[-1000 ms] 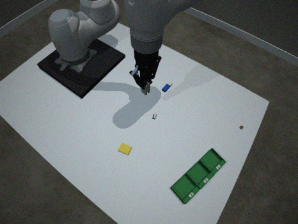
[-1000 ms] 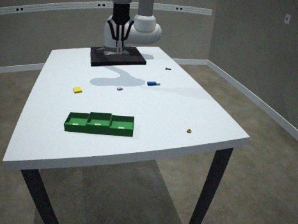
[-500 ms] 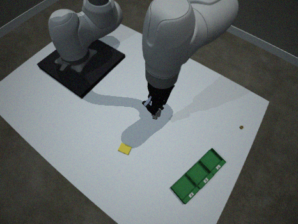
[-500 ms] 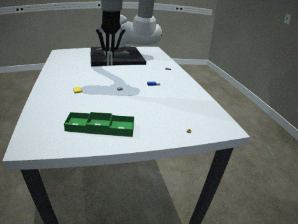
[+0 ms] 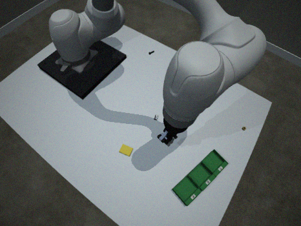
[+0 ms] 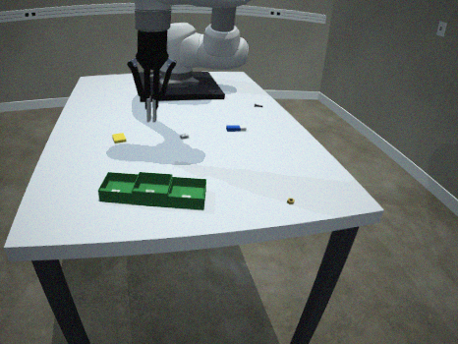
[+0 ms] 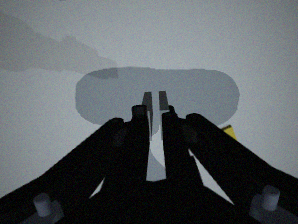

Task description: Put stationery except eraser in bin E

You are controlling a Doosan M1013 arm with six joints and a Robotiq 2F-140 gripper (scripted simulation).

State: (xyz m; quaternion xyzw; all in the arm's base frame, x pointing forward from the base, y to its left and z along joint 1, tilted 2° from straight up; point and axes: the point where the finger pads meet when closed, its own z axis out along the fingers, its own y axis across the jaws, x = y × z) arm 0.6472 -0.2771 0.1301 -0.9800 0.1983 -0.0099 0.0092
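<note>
Now: hand 18 cm short of the green bin tray, 13 cm above it and 5 cm to the left of it. Round my hand: flat yellow block: 16 cm behind, 15 cm below, 7 cm to the right; then blue eraser: 33 cm to the left, 14 cm below, 11 cm behind; then white pencil sharpener: 14 cm below, 13 cm to the left, 10 cm behind.
</note>
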